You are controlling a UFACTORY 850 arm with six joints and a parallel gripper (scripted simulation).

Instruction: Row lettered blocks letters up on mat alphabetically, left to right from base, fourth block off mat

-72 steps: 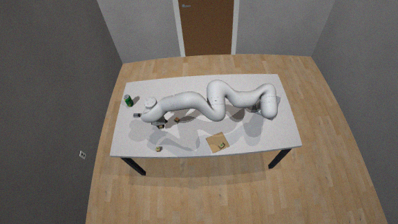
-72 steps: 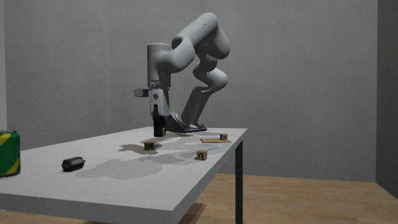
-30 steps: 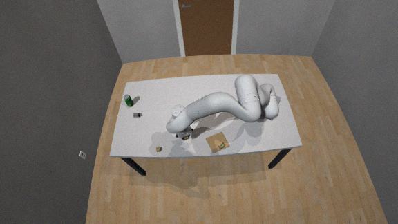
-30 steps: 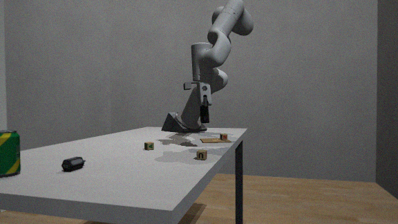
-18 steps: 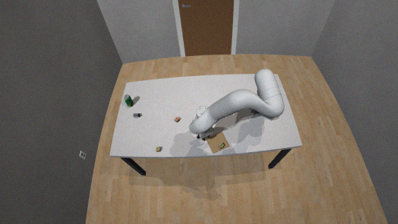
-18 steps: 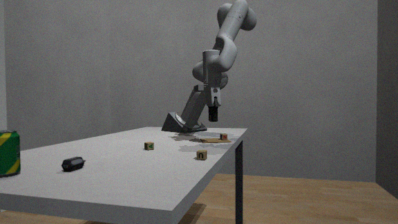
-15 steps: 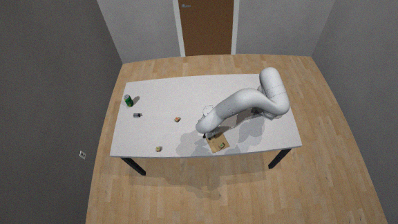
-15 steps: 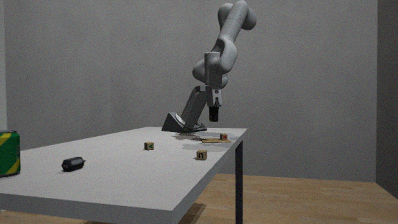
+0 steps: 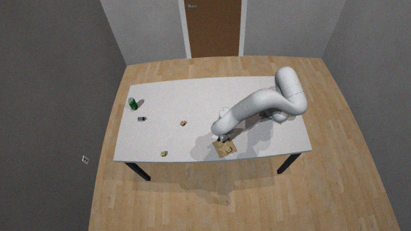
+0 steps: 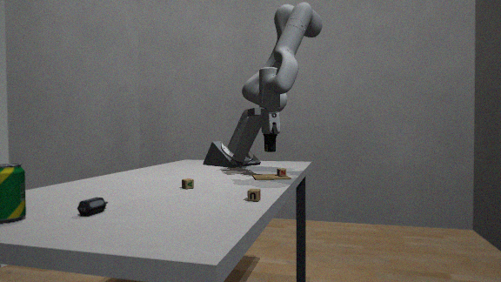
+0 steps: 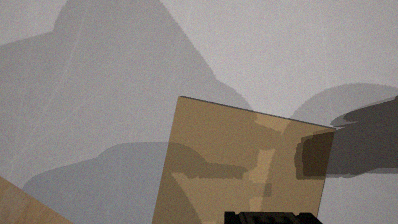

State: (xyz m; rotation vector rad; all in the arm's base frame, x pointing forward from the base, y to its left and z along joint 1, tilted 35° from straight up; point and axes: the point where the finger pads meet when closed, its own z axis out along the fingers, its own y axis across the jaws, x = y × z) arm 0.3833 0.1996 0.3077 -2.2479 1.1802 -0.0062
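The mat is 120 mm below my hand. Also, from my hand: can: 830 mm ahead, 330 mm to the right, 60 mm below; then black object: 710 mm ahead, 200 mm to the right, 110 mm below.
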